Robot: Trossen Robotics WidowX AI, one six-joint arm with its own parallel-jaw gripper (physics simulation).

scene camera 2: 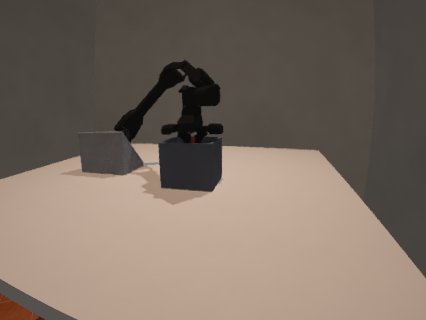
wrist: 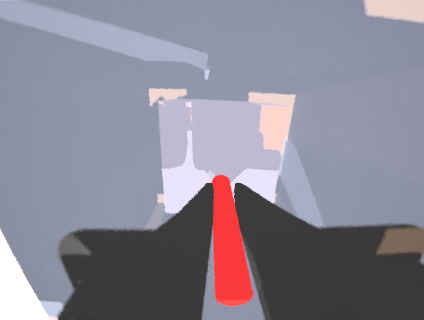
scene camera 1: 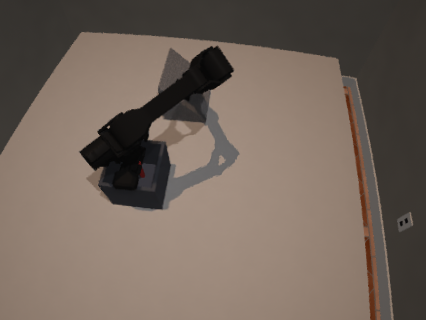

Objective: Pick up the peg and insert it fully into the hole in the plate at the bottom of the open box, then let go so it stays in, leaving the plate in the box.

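Places are measured from the arm's base along level axes (x ahead, y left, z up), in millimetres.
Pixels of known places: gripper, fingertip midpoint: (wrist: 223,189) (scene camera 1: 138,171); arm's base, origin of the base link: (scene camera 2: 119,145).
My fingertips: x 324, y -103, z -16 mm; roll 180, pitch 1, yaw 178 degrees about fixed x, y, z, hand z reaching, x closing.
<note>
Ahead of a thing's pixels: the offset from my fingertips to its top centre. Level surfaces: height alone.
The red peg @[dx +0, dy +10, dz +56 mm] (scene camera 1: 142,173) (scene camera 2: 193,140) (wrist: 231,250) stands roughly upright between the fingers, inside the open box. My gripper (scene camera 2: 193,138) (wrist: 223,189) is shut on the peg, and its fingers reach down into the box. The open dark blue-grey box @[dx +0, dy -5, dz +53 mm] (scene camera 1: 162,177) (scene camera 2: 190,165) (wrist: 75,150) stands upright on the table. The light square plate @[dx +0, dy -5, dz -24 mm] (wrist: 225,130) lies at the bottom of the box. In the wrist view the peg's far end shows against the near half of the plate. The hole does not show, and I cannot tell whether the peg's tip is in it.
A grey wedge-shaped block (scene camera 1: 172,70) (scene camera 2: 102,152) stands on the table @[dz -84 mm] (scene camera 1: 260,210) (scene camera 2: 240,240) beside the arm's base. The box walls closely surround the fingers. The arm reaches over the box's rim from the wedge side.
</note>
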